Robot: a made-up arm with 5 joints.
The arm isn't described. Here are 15 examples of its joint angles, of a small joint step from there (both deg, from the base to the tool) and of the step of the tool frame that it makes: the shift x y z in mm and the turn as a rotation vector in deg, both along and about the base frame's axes.
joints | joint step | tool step
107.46 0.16 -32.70 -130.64 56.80 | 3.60 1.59 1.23 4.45 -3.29 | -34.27 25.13 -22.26 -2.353 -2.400 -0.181
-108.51 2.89 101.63 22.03 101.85 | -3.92 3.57 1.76 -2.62 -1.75 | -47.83 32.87 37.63 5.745 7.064 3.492
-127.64 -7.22 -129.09 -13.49 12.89 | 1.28 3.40 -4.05 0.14 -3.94 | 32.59 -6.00 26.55 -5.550 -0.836 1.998
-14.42 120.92 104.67 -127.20 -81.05 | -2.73 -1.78 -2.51 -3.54 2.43 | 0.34 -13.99 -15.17 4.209 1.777 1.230
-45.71 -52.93 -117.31 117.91 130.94 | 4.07 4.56 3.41 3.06 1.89 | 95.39 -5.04 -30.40 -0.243 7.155 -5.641
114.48 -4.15 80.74 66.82 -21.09 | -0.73 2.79 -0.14 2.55 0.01 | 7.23 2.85 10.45 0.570 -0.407 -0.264
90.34 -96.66 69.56 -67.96 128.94 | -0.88 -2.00 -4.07 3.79 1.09 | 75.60 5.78 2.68 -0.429 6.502 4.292
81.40 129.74 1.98 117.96 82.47 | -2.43 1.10 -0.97 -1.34 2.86 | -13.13 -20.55 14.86 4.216 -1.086 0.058
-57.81 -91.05 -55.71 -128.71 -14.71 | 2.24 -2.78 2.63 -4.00 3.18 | 6.19 36.96 26.06 -1.874 -1.426 4.106
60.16 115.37 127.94 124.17 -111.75 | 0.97 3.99 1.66 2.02 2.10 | -34.25 31.35 9.66 -4.024 -0.818 -0.130
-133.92 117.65 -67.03 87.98 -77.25 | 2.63 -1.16 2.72 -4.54 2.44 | 26.24 -21.13 -12.58 -4.637 -0.889 -3.574
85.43 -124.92 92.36 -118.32 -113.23 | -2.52 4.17 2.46 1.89 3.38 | -18.21 -20.02 -15.13 1.464 1.313 -2.121
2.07 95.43 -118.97 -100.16 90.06 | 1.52 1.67 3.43 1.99 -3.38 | -5.47 24.89 -29.01 -1.261 -3.496 -0.261
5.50 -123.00 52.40 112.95 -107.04 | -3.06 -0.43 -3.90 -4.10 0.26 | 24.25 39.36 7.96 7.241 -2.093 -2.394
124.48 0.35 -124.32 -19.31 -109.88 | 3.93 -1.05 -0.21 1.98 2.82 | 13.56 -25.10 3.97 -4.130 -0.728 3.912
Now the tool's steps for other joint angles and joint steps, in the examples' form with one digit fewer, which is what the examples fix.
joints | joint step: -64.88 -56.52 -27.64 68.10 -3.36 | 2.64 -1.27 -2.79 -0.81 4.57
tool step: -24.8 -8.1 36.1 -6.91 0.25 -0.75
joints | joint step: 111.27 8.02 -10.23 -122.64 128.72 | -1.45 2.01 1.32 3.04 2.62
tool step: -42.9 -6.8 -34.7 3.63 -4.62 -3.93
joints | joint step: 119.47 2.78 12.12 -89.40 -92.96 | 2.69 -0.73 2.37 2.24 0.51
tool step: 10.1 9.3 -18.2 -0.21 -0.15 -2.91
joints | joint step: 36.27 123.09 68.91 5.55 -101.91 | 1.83 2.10 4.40 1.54 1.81
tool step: 2.9 -9.3 -22.3 -3.40 -2.74 3.42
